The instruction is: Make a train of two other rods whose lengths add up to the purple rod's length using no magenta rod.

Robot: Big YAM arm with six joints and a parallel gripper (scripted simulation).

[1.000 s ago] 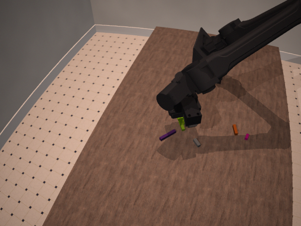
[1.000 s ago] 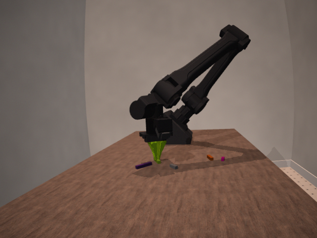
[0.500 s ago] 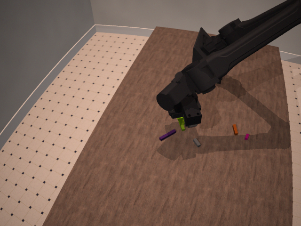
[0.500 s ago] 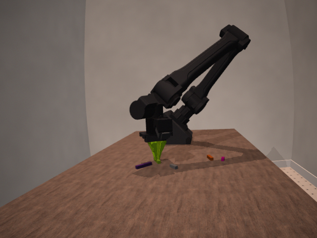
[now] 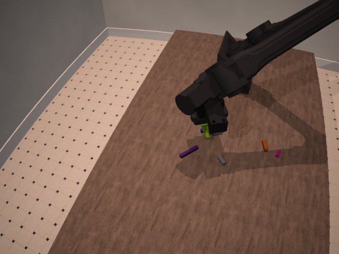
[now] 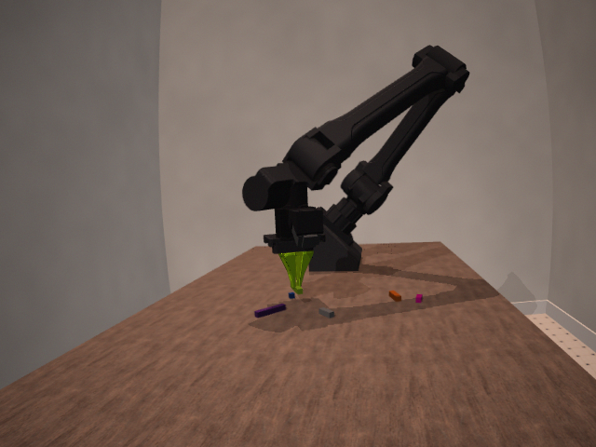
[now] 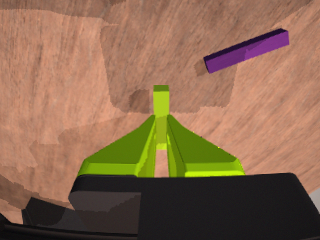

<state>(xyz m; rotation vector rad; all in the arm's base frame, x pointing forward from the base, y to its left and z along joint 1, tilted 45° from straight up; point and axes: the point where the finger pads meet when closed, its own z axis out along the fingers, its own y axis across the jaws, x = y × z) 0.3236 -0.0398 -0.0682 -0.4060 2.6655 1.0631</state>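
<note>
Right now my hand is 2 cm past the blue rod, 1 cm to the left of it and 3 cm above it. From my hand the other things lie so: grey rod (8 cm ahead, 6 cm to the left, 3 cm below); purple rod (6 cm ahead, 4 cm to the right, 3 cm below); lime rod (1 cm below).
</note>
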